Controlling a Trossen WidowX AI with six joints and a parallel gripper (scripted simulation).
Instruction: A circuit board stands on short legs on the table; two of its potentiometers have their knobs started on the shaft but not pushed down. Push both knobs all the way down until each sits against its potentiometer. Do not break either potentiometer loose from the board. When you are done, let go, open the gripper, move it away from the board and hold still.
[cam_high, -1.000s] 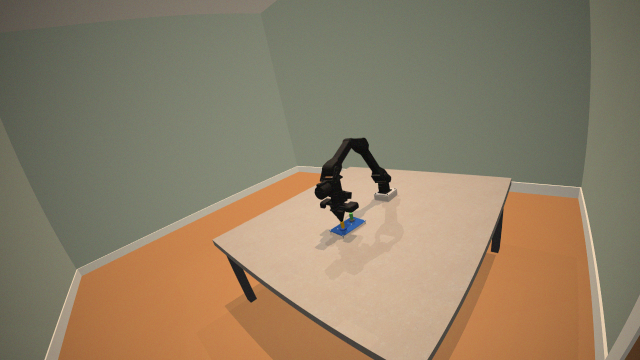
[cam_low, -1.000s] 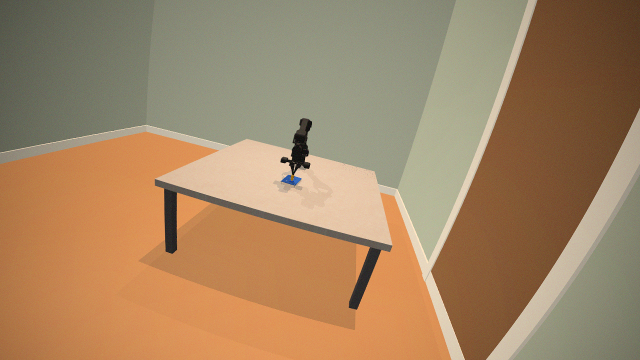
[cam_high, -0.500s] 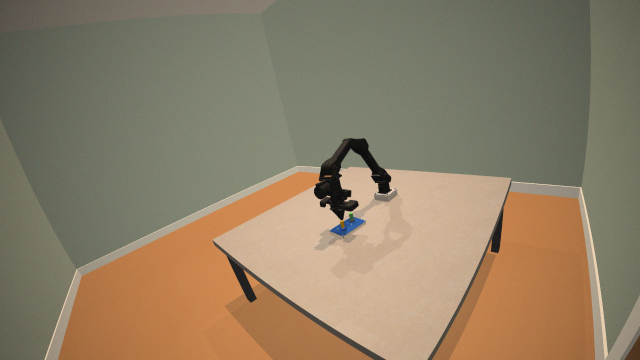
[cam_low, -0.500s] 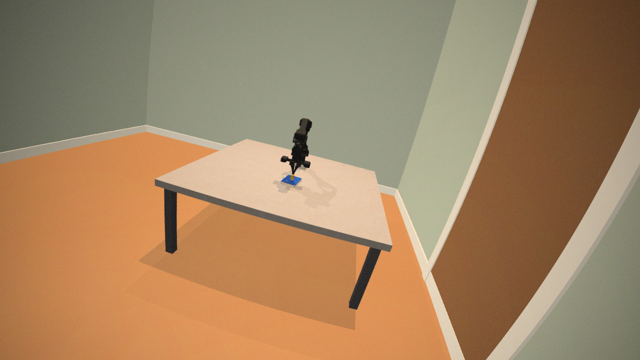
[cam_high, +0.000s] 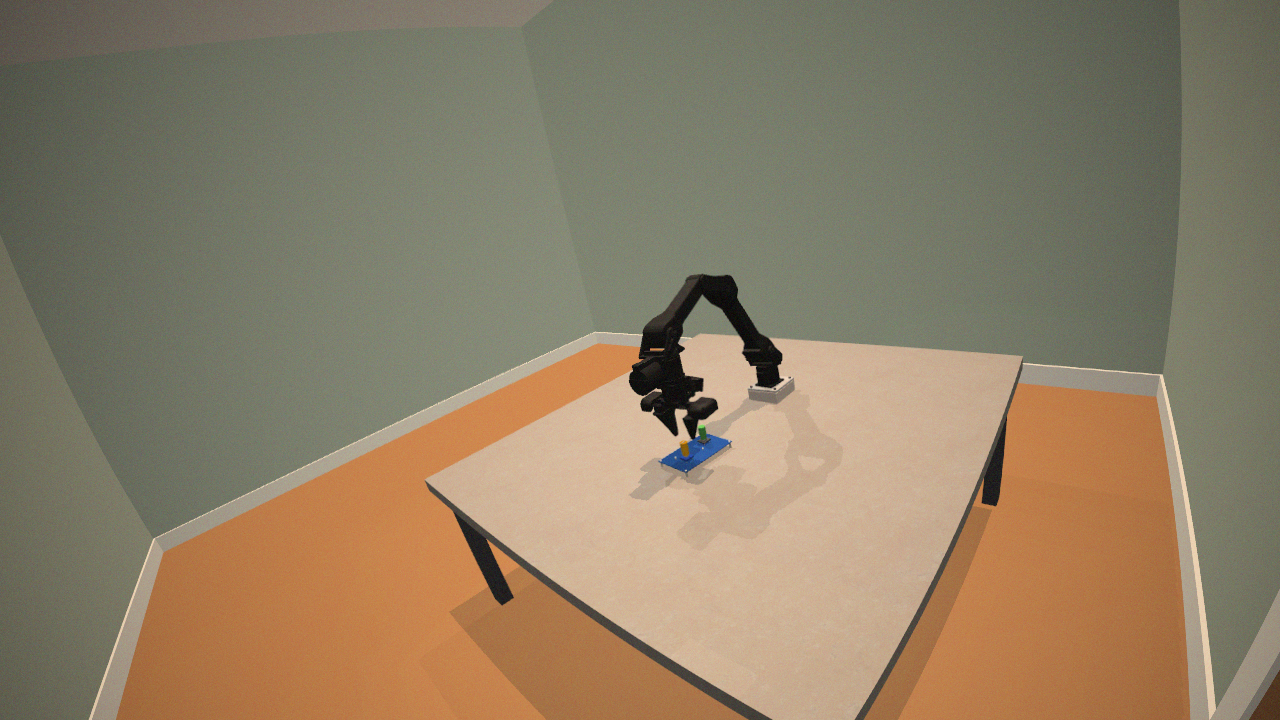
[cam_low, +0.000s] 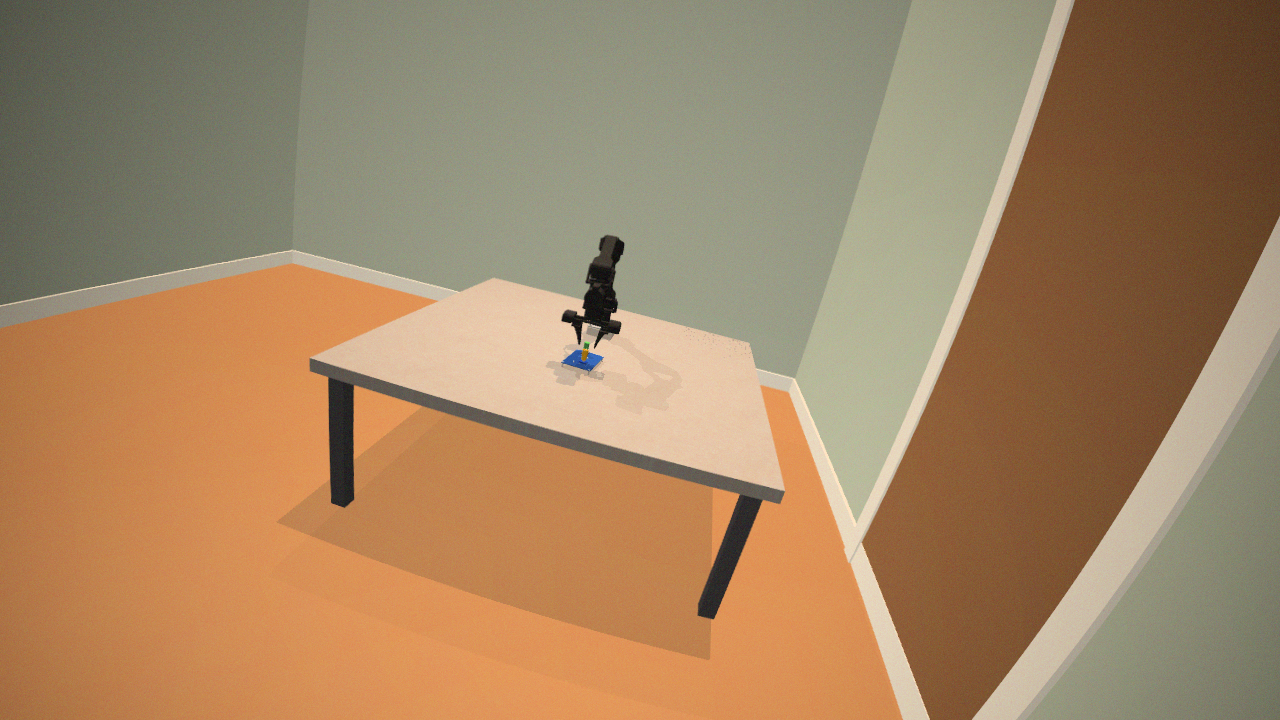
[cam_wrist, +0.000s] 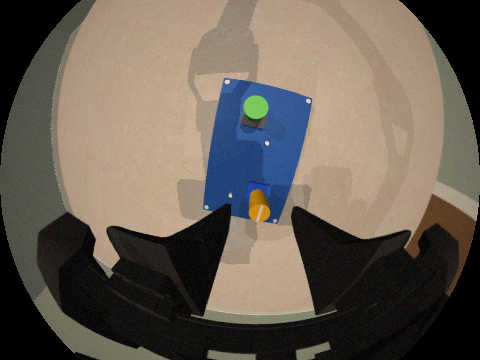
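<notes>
My gripper tip is now 20 mm above the orange knob and 10 mm short of it. From my gripper tip the other things lie so: green knob (70 mm behind, 30 mm below, 20 mm to the right).
</notes>
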